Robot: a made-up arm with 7 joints.
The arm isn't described. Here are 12 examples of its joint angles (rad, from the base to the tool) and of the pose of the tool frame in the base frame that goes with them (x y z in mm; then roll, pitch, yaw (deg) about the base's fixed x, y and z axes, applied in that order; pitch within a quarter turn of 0, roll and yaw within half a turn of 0).
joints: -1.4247 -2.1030 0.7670 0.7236 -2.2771 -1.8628 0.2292
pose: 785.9 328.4 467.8 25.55 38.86 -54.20
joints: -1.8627 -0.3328 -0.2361 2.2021 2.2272 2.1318 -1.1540
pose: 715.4 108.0 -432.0 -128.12 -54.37 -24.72
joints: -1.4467 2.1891 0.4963 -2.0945 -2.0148 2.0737 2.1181
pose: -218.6 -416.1 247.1 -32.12 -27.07 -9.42
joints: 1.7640 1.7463 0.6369 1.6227 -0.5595 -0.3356 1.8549
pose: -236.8 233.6 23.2 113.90 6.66 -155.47
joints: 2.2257 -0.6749 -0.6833 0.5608 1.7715 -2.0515 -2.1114
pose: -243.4 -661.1 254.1 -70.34 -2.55 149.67
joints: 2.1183 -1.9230 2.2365 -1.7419 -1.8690 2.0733 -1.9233
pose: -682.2 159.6 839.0 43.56 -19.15 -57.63
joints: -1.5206 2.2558 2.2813 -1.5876 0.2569 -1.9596 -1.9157
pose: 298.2 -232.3 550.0 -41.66 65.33 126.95
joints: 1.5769 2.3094 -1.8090 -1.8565 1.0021 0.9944 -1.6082
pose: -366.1 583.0 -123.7 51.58 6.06 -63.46
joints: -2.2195 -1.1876 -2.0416 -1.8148 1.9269 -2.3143 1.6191
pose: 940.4 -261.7 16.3 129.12 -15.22 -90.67
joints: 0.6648 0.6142 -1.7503 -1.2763 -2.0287 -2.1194 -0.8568
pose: -306.8 921.8 590.0 32.89 -11.19 -70.88
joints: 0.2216 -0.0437 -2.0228 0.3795 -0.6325 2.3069 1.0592
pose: -368.9 8.7 562.4 -166.89 45.82 174.11
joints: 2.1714 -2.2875 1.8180 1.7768 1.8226 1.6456 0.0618
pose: 188.2 -520.7 25.4 -119.46 50.59 137.71
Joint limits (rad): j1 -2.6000..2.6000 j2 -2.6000..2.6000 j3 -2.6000..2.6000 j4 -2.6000..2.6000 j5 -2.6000..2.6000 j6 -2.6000..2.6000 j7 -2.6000..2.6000
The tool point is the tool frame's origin. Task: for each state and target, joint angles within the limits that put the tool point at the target. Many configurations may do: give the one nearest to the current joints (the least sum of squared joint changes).
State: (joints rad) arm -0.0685 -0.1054 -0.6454 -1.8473 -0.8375 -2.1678 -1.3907
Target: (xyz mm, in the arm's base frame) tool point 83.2 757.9 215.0
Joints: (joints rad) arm -0.0134 0.1421 -0.6117 -2.1554 -1.4471 -2.6000 -1.3429
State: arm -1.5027 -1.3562 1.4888 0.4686 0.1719 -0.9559 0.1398
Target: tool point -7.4 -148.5 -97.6
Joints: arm -1.5988 -1.3663 1.4772 0.4451 -0.0301 -0.8778 0.1593
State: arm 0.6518 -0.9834 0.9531 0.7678 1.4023 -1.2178 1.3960
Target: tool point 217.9 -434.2 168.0
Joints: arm 0.4526 -1.1308 1.1615 0.3373 1.2395 -1.3463 1.3039
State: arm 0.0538 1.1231 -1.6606 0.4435 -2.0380 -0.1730 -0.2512
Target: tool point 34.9 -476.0 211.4
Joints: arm 0.1023 0.7482 -1.2484 0.4281 -2.6000 0.1793 -0.1034
